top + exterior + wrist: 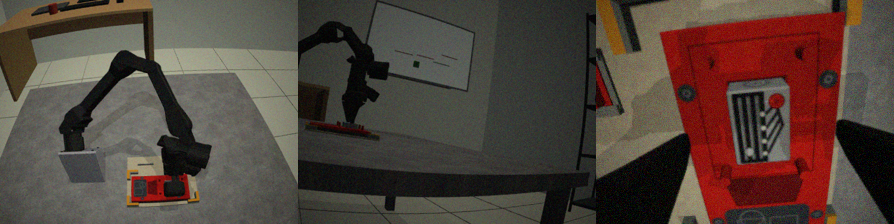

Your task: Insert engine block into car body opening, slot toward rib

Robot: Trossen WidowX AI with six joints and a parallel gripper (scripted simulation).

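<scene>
Right now the grey engine block is 20 mm below my gripper tip and 10 mm to the left of it.
</scene>
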